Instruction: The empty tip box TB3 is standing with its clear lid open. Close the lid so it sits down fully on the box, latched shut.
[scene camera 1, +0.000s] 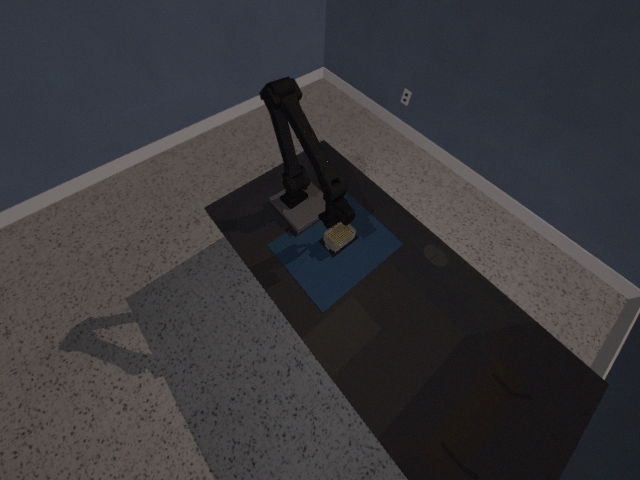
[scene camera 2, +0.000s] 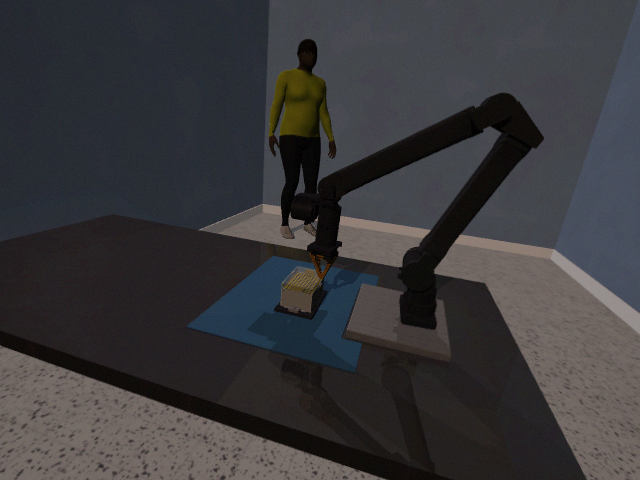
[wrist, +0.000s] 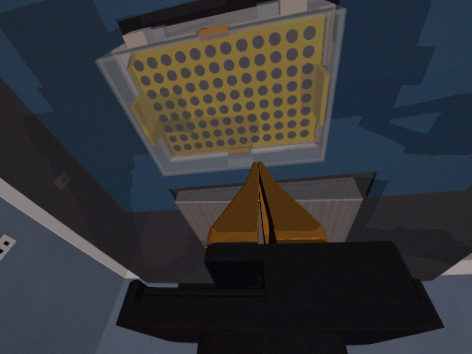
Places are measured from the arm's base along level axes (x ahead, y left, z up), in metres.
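Pixels of known places: gripper, fingertip midpoint: (scene camera 1: 331, 226) (scene camera 2: 320, 278) (wrist: 257, 168); arm's base, link origin: (scene camera 1: 294, 198) (scene camera 2: 416, 313).
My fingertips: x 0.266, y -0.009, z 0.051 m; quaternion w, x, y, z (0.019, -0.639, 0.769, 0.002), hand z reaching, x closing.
Observation:
For each thing: its top centre in the pictures, then the offset to it from my fingertips. "spot": a spot on its surface instead. Level surfaces: height alone.
- tip box TB3, top centre: (wrist: 226, 118) (scene camera 2: 304, 276) (scene camera 1: 340, 231) dx +0.045, dy +0.010, dz +0.001 m
- clear lid, surface spot: (wrist: 200, 168) spot: dx +0.009, dy +0.041, dz +0.001 m
- blue mat, surface height: dz -0.076 m
- dark table, surface height: dz -0.079 m
The tip box TB3 (scene camera 1: 340, 236) (scene camera 2: 296, 301) (wrist: 227, 85) stands upright on a dark base on the blue mat, with its yellow, holed rack facing up. The clear lid (wrist: 200, 168) lies over the rack in the wrist view; its rim frames the yellow top. I cannot tell whether it is fully seated or latched. My gripper (scene camera 2: 321, 277) (wrist: 257, 168) is shut and empty, pointing down. Its orange fingertips appear right beside the middle of the lid's edge on the arm-base side; a small gap or contact cannot be told apart. In scene camera 1 the fingertips are mostly hidden.
The blue mat (scene camera 1: 330, 279) (scene camera 2: 232, 315) lies on the dark table (scene camera 1: 413, 335) (scene camera 2: 129, 289). The arm's pale base block (scene camera 1: 305, 219) (scene camera 2: 382, 330) (wrist: 345, 212) stands beside the mat, on the gripper's side of the box. A person in a yellow top (scene camera 2: 302, 103) stands beyond the table.

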